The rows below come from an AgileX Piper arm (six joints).
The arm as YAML. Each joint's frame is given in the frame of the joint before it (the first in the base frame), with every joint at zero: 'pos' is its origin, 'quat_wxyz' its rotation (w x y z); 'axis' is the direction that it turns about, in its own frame. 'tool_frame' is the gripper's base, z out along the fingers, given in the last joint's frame.
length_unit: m
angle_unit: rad
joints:
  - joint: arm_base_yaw
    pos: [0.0, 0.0, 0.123]
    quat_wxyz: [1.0, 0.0, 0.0, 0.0]
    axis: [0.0, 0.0, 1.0]
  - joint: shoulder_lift
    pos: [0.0, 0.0, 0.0]
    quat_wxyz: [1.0, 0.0, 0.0, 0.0]
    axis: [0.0, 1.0, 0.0]
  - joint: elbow
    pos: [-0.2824, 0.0, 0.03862]
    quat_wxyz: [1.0, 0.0, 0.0, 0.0]
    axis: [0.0, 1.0, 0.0]
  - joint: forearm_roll
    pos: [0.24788, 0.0, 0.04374]
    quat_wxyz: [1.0, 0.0, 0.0, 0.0]
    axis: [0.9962, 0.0, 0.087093]
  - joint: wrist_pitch
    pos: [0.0, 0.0, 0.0]
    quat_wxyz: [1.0, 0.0, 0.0, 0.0]
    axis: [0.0, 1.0, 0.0]
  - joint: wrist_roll
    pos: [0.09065, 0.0, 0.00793]
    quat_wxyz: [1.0, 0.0, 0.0, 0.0]
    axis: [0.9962, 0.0, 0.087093]
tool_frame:
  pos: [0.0, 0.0, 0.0]
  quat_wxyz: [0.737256, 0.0, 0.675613, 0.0]
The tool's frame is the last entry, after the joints.
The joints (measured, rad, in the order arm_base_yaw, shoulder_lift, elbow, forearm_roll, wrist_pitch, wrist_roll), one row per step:
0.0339, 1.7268, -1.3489, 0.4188, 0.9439, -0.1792
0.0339, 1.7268, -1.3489, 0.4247, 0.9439, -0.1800
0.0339, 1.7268, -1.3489, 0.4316, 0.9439, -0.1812
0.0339, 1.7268, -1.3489, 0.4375, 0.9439, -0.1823
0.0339, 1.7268, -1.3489, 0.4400, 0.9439, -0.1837
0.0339, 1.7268, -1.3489, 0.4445, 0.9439, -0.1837
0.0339, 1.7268, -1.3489, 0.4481, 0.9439, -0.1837
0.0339, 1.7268, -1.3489, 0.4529, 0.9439, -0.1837
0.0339, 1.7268, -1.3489, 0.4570, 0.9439, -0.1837
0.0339, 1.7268, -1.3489, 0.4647, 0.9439, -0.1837
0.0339, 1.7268, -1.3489, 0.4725, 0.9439, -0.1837
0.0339, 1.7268, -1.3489, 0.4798, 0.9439, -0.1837
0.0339, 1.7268, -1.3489, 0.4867, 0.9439, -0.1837
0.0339, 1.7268, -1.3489, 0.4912, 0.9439, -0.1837
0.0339, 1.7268, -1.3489, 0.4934, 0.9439, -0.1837
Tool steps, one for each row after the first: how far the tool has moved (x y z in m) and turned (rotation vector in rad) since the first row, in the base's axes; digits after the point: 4 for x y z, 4 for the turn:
0.0000, 0.0004, 0.0002, 0.0054, -0.0001, -0.0010
0.0001, 0.0009, 0.0004, 0.0116, -0.0003, -0.0019
0.0001, 0.0013, 0.0005, 0.0169, -0.0005, -0.0027
0.0001, 0.0014, 0.0006, 0.0188, -0.0009, -0.0021
0.0002, 0.0017, 0.0008, 0.0231, -0.0007, -0.0034
0.0002, 0.0020, 0.0009, 0.0265, -0.0006, -0.0045
0.0002, 0.0023, 0.0010, 0.0311, -0.0005, -0.0059
0.0003, 0.0026, 0.0011, 0.0350, -0.0004, -0.0070
0.0003, 0.0031, 0.0014, 0.0424, -0.0001, -0.0092
0.0004, 0.0036, 0.0016, 0.0499, 0.0001, -0.0115
0.0004, 0.0041, 0.0019, 0.0569, 0.0003, -0.0136
0.0005, 0.0045, 0.0021, 0.0635, 0.0006, -0.0156
0.0005, 0.0048, 0.0022, 0.0678, 0.0007, -0.0169
0.0005, 0.0050, 0.0023, 0.0699, 0.0008, -0.0175

